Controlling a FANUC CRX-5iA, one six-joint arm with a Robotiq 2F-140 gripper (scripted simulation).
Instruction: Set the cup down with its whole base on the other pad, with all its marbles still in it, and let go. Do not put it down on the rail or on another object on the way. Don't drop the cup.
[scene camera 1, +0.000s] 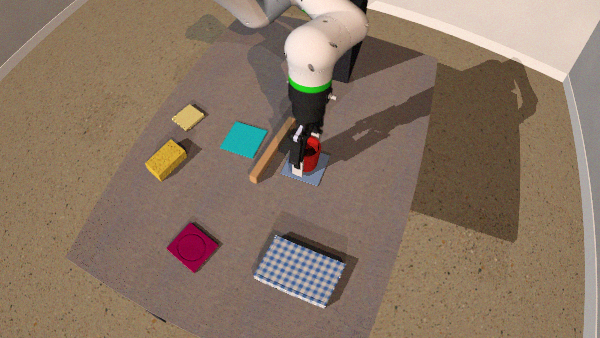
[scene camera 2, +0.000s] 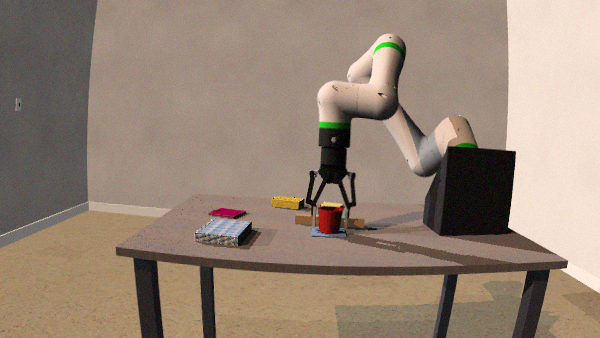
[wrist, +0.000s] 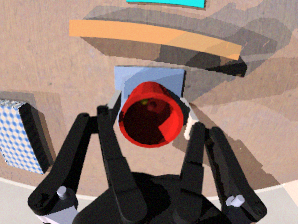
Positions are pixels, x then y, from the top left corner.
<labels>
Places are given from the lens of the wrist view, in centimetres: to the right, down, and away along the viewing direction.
gripper (wrist: 150, 102): 0, -1, 21
wooden rail (wrist: 86, 28): -8, -10, 15
</labels>
